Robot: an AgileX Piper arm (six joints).
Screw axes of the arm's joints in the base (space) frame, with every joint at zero. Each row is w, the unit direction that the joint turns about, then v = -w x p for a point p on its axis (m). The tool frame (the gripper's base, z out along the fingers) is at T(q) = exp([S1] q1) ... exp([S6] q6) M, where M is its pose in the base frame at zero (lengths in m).
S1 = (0, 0, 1, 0, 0, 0)
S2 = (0, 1, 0, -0.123, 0, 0)
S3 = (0, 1, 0, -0.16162, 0, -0.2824)
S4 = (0.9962, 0, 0.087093, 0, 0.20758, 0)
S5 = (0, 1, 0, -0.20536, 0, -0.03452)
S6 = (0.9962, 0, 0.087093, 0, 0.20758, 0)
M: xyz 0.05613 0 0.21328 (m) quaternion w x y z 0.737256 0 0.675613 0
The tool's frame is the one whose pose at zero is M.
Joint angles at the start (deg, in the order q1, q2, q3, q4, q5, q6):
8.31 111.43 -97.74 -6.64 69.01 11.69
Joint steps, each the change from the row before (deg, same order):
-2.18 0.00 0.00 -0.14 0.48 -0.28
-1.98 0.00 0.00 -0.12 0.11 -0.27
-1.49 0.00 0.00 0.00 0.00 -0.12
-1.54 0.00 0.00 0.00 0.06 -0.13
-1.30 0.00 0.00 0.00 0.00 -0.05
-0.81 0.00 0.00 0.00 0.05 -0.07
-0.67 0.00 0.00 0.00 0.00 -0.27
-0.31 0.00 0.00 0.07 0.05 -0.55
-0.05 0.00 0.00 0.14 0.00 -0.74
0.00 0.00 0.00 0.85 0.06 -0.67
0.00 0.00 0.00 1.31 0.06 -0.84
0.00 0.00 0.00 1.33 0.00 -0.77
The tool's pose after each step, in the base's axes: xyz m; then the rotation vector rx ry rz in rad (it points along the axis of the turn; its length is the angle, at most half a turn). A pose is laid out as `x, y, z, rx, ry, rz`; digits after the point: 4 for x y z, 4 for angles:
0.4078, 0.0337, 0.2671, 0.0906, 2.9167, -0.1201
0.4085, 0.0194, 0.2671, 0.1337, 2.9179, -0.1300
0.4089, 0.0087, 0.2671, 0.1686, 2.9172, -0.1345
0.4089, -0.0023, 0.2671, 0.2047, 2.9171, -0.1394
0.4087, -0.0115, 0.2671, 0.2366, 2.9156, -0.1431
0.4085, -0.0173, 0.2671, 0.2557, 2.9155, -0.1457
0.4082, -0.0221, 0.2671, 0.2659, 2.9153, -0.1483
0.4080, -0.0242, 0.2670, 0.2605, 2.9175, -0.1491
0.4080, -0.0243, 0.2670, 0.2439, 2.9198, -0.1477
0.4079, -0.0231, 0.2669, 0.2326, 2.9240, -0.1286
0.4079, -0.0211, 0.2667, 0.2199, 2.9289, -0.0984
0.4079, -0.0192, 0.2665, 0.2089, 2.9319, -0.0672

